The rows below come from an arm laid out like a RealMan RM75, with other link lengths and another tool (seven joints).
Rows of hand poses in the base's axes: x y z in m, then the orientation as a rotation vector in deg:
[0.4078, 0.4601, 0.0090, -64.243, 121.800, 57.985]
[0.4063, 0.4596, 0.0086, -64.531, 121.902, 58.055]
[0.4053, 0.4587, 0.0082, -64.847, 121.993, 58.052]
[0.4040, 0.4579, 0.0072, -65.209, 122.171, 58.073]
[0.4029, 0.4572, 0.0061, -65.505, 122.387, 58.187]
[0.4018, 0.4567, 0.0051, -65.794, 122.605, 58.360]
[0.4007, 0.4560, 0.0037, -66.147, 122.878, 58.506]
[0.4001, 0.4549, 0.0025, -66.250, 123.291, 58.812]
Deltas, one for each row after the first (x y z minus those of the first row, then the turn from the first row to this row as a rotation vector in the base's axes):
[-0.0015, -0.0005, -0.0004, -0.125, 0.115, 0.223]
[-0.0025, -0.0014, -0.0008, -0.286, 0.182, 0.443]
[-0.0038, -0.0022, -0.0018, -0.500, 0.327, 0.699]
[-0.0049, -0.0029, -0.0029, -0.672, 0.552, 0.935]
[-0.0060, -0.0034, -0.0039, -0.816, 0.811, 1.184]
[-0.0071, -0.0041, -0.0053, -1.024, 1.096, 1.467]
[-0.0077, -0.0052, -0.0065, -1.154, 1.570, 1.615]

